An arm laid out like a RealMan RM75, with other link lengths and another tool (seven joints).
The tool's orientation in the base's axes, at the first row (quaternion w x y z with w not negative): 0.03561 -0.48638 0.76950 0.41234
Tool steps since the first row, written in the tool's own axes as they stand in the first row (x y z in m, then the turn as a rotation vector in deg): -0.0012 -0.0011 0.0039 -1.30 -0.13 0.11; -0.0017 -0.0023 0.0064 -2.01 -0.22 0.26; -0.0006 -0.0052 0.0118 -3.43 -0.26 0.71; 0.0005 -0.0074 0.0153 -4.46 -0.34 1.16; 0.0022 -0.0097 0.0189 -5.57 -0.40 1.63; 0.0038 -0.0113 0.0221 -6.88 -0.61 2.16; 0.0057 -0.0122 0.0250 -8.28 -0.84 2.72
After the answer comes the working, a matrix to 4 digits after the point.
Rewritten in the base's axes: 0.0001 0.0033 -0.0027 0.74 0.98 0.44; 0.0005 0.0051 -0.0048 1.13 1.58 0.61; 0.0003 0.0074 -0.0106 1.75 2.89 0.94; 0.0002 0.0085 -0.0147 2.20 3.92 1.07; -0.0002 0.0093 -0.0192 2.67 5.02 1.23; -0.0009 0.0099 -0.0230 3.33 6.28 1.35; -0.0022 0.0104 -0.0264 4.05 7.62 1.48
The tool's axes in the first row as the columns of a matrix, in the base's axes (rounded; the answer above uses it unrounded):
-0.5243 -0.7779 -0.3463
-0.7192 0.1868 0.6692
-0.4559 0.6000 -0.6574

